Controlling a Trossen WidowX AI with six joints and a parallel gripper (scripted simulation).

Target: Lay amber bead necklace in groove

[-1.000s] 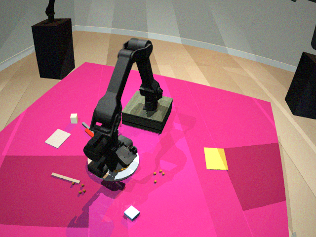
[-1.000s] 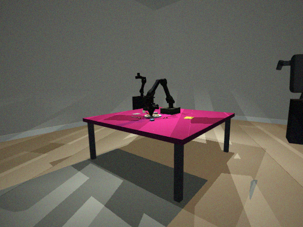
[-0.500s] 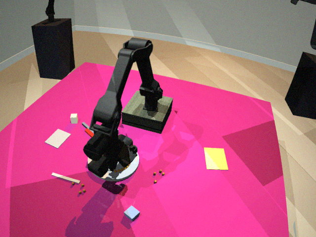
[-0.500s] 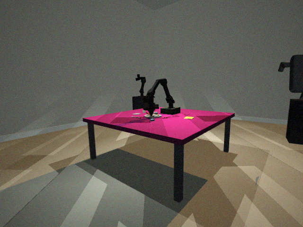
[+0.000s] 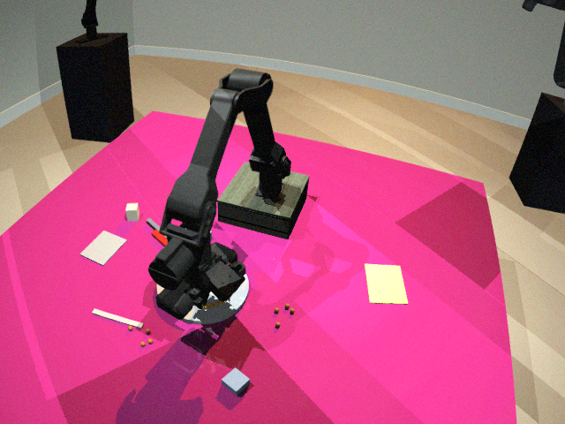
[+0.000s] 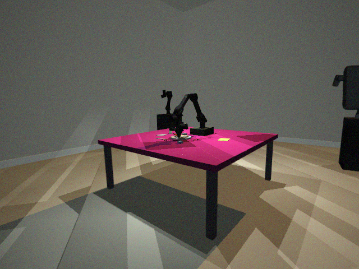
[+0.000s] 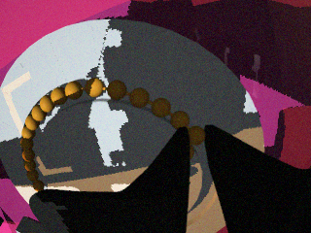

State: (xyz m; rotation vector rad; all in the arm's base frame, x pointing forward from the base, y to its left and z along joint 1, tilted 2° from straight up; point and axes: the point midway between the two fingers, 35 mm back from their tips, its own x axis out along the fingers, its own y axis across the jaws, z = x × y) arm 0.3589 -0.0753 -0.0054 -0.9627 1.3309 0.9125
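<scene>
My gripper tip is now 60 mm past the round bead board, 20 mm to the left of it and 10 mm above it. The rest, counted from my gripper tip: white block (220 mm behind, 70 mm to the right, 10 mm below); blue block (150 mm ahead, 110 mm to the left, 10 mm below); white strip (70 mm ahead, 170 mm to the right, 20 mm below).
</scene>
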